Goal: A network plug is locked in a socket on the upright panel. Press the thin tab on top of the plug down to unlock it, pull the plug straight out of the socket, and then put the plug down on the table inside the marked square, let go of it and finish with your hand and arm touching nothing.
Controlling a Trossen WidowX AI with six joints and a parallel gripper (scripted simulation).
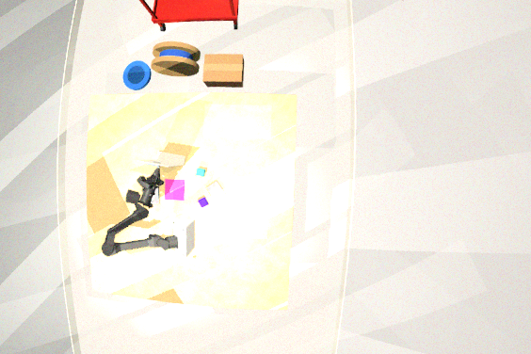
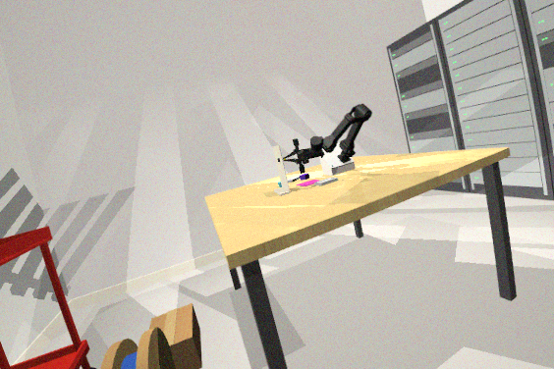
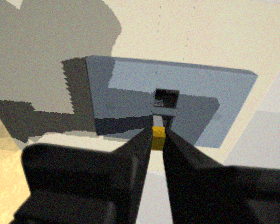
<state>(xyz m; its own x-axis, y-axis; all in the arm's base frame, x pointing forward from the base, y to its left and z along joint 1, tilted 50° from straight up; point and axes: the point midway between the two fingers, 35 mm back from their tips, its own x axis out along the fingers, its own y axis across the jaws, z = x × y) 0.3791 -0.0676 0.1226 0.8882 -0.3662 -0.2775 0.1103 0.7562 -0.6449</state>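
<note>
Right now the magenta marked square is 140 mm behind my gripper tip, 20 mm to the right of it and 170 mm below it. The rest, counted from my gripper tip: upright panel (30 mm ahead, 60 mm below); then network plug (right at my gripper tip); then cyan block (40 mm behind, 190 mm to the right, 160 mm below).
</note>
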